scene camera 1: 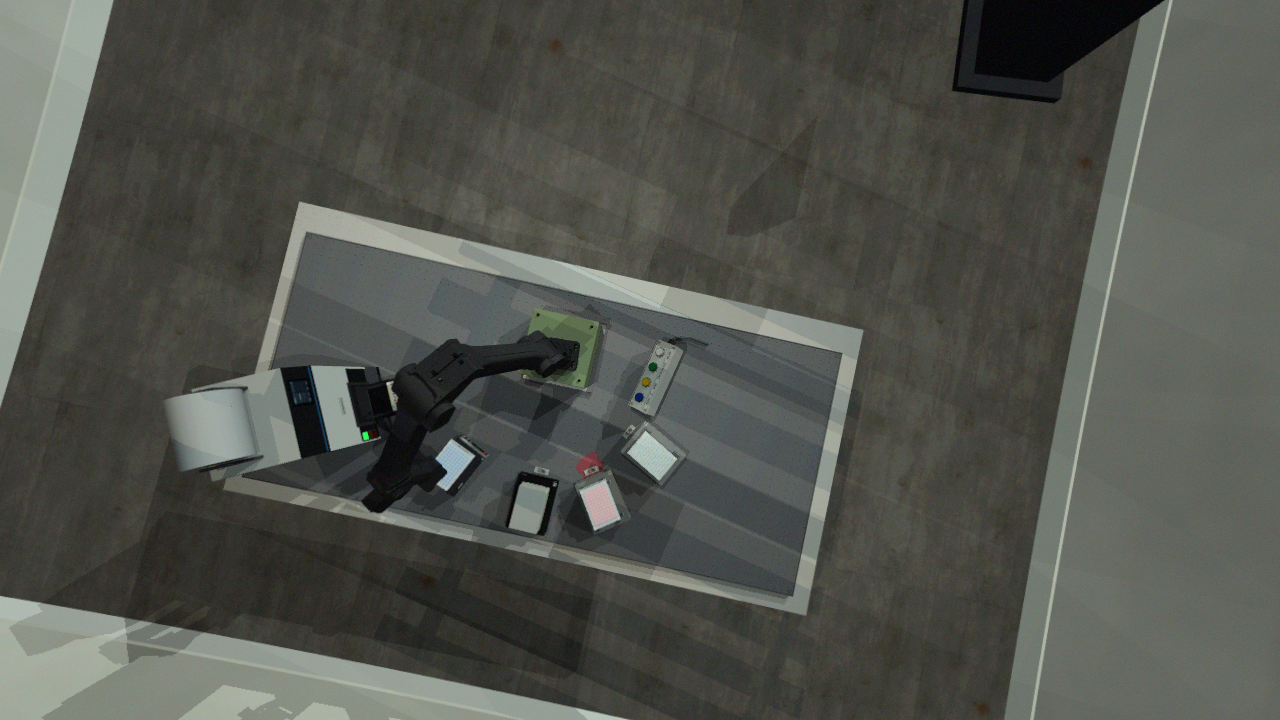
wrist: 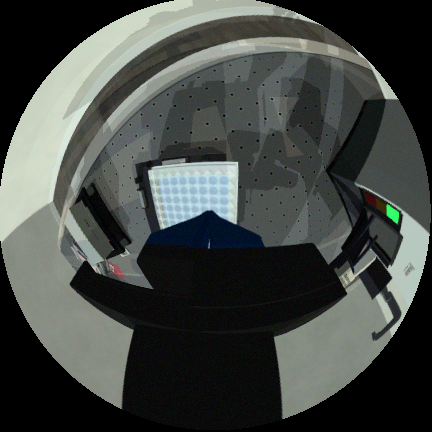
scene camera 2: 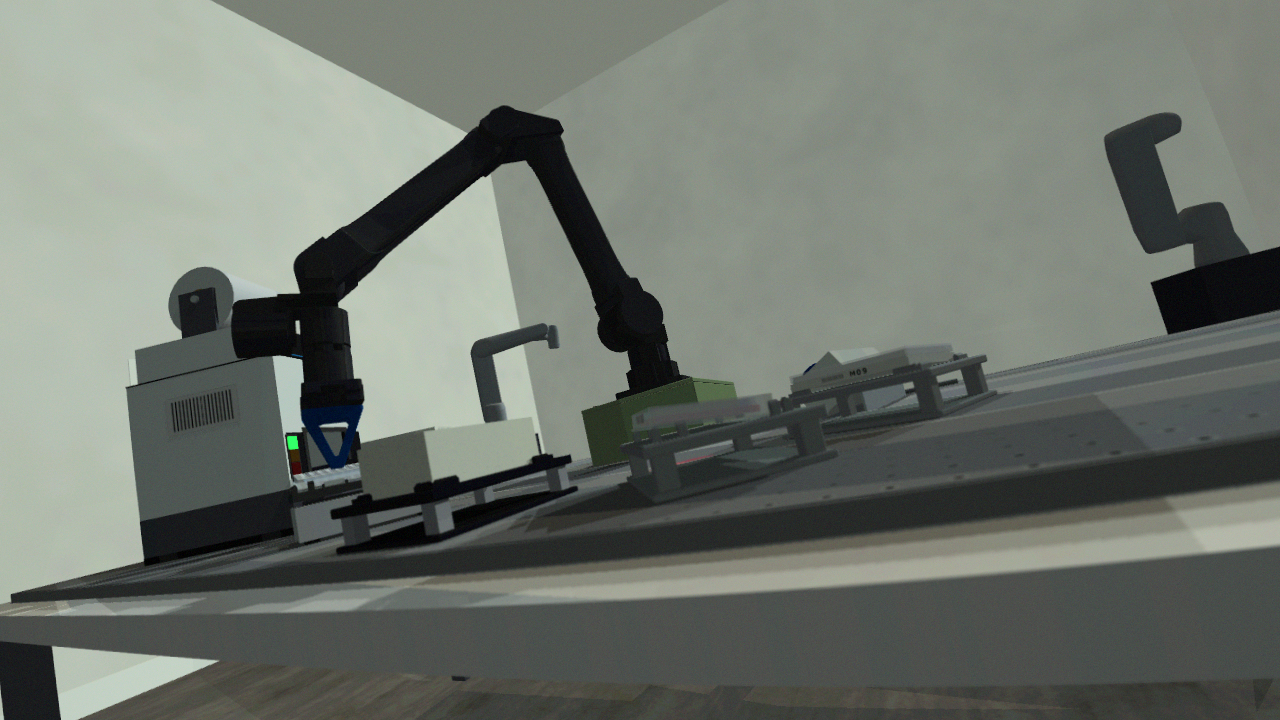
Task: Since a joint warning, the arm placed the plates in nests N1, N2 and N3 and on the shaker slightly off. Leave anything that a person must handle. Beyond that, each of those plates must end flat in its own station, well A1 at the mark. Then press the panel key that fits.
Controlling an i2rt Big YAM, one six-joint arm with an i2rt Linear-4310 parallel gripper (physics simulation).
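My gripper [scene camera 2: 337, 463] [wrist: 209, 216] is shut and empty, its blue fingertips low over the near part of the blue-welled plate [scene camera 1: 455, 462] [wrist: 192, 192]. That plate lies on a dark station; more of the station shows along two of its sides in the wrist view. A tall beige plate [scene camera 1: 530, 506] [scene camera 2: 474, 450] [wrist: 90, 225] sits on a black nest [scene camera 1: 552, 488] [scene camera 2: 447, 489]. A pink plate [scene camera 1: 601, 503] [scene camera 2: 698, 411] sits on a grey nest [scene camera 2: 662, 479]; a red patch [scene camera 1: 589, 462] [wrist: 115, 270] is beside it. A pale plate [scene camera 1: 651, 454] [scene camera 2: 895, 360] sits on another grey nest. A1 marks are too small to tell.
The key panel [scene camera 1: 656, 377] has white, green, yellow and blue keys. A white machine [scene camera 1: 340, 407] [scene camera 2: 210, 447] with a roll and a green light [scene camera 1: 365, 436] [scene camera 2: 292, 442] [wrist: 393, 214] stands at the left. The arm's green base [scene camera 1: 586, 358] [scene camera 2: 608, 429] is behind the plates.
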